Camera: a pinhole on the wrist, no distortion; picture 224 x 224 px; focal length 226.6 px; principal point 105.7 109.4 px. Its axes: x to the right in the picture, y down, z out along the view. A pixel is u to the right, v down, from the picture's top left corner.
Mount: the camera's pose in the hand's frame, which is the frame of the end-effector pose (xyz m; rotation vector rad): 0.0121 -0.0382 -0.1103 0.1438 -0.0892 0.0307
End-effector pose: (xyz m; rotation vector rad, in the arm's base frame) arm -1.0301 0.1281 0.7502 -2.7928 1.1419 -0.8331
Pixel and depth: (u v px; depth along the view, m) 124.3 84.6 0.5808
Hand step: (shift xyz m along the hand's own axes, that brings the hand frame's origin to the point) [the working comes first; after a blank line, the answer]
In the camera's frame: 0.0477 -0.0636 0.5808

0.0116 -0.1838 0.4575
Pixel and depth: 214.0 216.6 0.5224
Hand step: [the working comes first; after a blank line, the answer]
In the camera's frame: 0.2497 0.2471 0.5224

0.2063 0.1368 0.4624
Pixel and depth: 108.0 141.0 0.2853
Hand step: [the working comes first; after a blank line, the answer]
In the camera's frame: 0.0029 0.0398 0.2853

-0.0112 -0.0400 0.1768
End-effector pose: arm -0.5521 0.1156 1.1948 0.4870 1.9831 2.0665
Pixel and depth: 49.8 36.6 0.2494
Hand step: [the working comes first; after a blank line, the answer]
In the camera's frame: -0.0615 -0.0801 0.2494

-0.0678 -0.1550 0.1186
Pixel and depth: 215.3 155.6 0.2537
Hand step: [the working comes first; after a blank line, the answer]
In the camera's frame: 0.1227 0.0517 0.2537

0.1104 -0.0207 0.1583
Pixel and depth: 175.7 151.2 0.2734
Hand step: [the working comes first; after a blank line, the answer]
In the camera's frame: 0.0845 0.0504 0.2734

0.0707 -0.0258 0.1740
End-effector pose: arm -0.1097 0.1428 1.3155 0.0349 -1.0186 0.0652
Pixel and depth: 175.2 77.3 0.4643
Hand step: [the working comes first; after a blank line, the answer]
In the camera's frame: 0.1424 -0.0658 0.4643

0.1161 -0.1669 0.3510
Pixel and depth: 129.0 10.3 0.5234
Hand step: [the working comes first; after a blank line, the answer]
In the camera's frame: 0.0538 -0.2289 0.5234

0.0288 -0.3389 0.3781
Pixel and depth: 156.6 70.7 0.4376
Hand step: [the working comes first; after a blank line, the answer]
In the camera's frame: 0.0983 -0.0747 0.4376

0.0748 -0.1730 0.3194
